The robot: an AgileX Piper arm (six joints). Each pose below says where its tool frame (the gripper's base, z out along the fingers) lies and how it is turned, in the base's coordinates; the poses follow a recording.
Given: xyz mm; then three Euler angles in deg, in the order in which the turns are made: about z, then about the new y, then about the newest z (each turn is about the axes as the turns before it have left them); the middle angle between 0 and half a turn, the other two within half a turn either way.
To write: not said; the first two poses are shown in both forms.
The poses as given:
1: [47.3 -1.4 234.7 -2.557 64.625 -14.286]
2: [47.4 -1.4 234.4 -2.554 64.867 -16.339]
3: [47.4 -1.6 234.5 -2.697 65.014 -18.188]
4: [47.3 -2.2 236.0 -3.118 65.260 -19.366]
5: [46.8 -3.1 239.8 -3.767 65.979 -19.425]
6: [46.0 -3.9 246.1 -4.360 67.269 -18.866]
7: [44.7 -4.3 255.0 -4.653 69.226 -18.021]
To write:
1:
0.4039 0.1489 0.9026 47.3
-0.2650 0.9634 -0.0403 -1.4
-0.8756 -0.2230 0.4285 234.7
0 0 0 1

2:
0.3946 0.1621 0.9044 47.4
-0.2992 0.9533 -0.0403 -1.4
-0.8688 -0.2547 0.4247 234.4
0 0 0 1

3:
0.3862 0.1764 0.9054 47.4
-0.3307 0.9428 -0.0427 -1.6
-0.8611 -0.2829 0.4224 234.5
0 0 0 1

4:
0.3762 0.1899 0.9069 47.3
-0.3526 0.9345 -0.0494 -2.2
-0.8568 -0.3012 0.4185 236.0
0 0 0 1

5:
0.3612 0.1970 0.9114 46.8
-0.3571 0.9321 -0.0600 -3.1
-0.8614 -0.3038 0.4071 239.8
0 0 0 1

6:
0.3400 0.1965 0.9197 46.0
-0.3502 0.9340 -0.0701 -3.9
-0.8728 -0.2982 0.3864 246.1
0 0 0 1

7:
0.3111 0.1865 0.9319 44.7
-0.3357 0.9389 -0.0758 -4.3
-0.8891 -0.2893 0.3547 255.0
0 0 0 1

